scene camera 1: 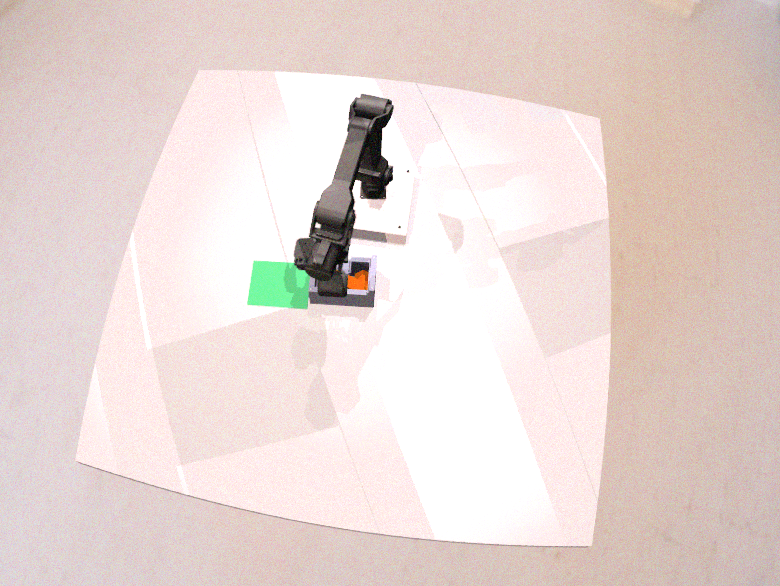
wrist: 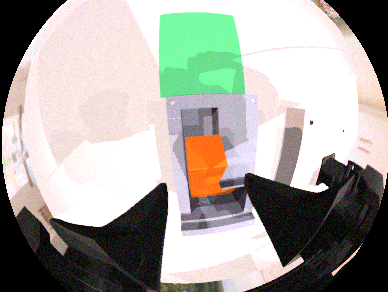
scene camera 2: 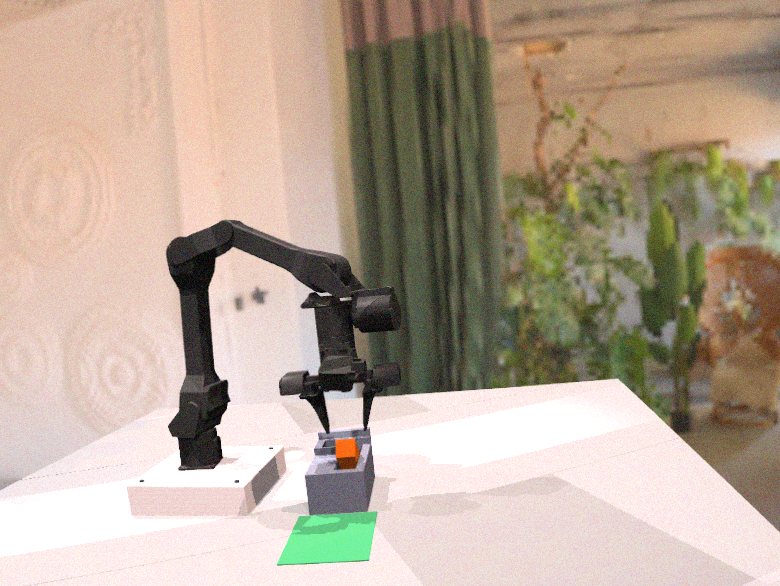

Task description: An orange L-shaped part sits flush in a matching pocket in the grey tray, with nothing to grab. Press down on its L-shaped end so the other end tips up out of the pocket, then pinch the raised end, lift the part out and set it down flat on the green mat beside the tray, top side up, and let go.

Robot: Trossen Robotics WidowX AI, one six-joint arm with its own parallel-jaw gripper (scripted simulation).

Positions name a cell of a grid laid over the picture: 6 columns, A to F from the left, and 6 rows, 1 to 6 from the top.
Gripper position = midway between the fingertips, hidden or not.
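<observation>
My gripper (scene camera 2: C5), (scene camera 1: C3), (wrist: D4): open, holding nothing. Green mat (scene camera 1: C3), (wrist: D2). An orange L-shaped part (wrist: D4) is visible too.
</observation>
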